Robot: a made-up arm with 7 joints. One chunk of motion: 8 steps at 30 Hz.
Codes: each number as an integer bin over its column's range. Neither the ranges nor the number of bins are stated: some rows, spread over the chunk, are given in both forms.
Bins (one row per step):
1: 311 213 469 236 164 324
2: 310 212 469 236 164 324
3: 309 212 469 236 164 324
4: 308 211 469 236 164 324
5: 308 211 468 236 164 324
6: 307 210 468 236 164 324
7: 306 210 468 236 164 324
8: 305 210 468 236 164 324
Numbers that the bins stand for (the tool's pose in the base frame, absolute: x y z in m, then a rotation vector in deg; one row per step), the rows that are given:
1: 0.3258 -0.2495 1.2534 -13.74 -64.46 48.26
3: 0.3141 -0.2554 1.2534 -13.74 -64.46 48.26
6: 0.3023 -0.2671 1.2476 -13.74 -64.46 48.26
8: 0.2906 -0.2671 1.2476 -13.74 -64.46 48.26
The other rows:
2: 0.3200 -0.2554 1.2534 -13.74 -64.46 48.26
4: 0.3082 -0.2613 1.2534 -13.74 -64.46 48.26
5: 0.3082 -0.2613 1.2476 -13.74 -64.46 48.26
7: 0.2965 -0.2671 1.2476 -13.74 -64.46 48.26

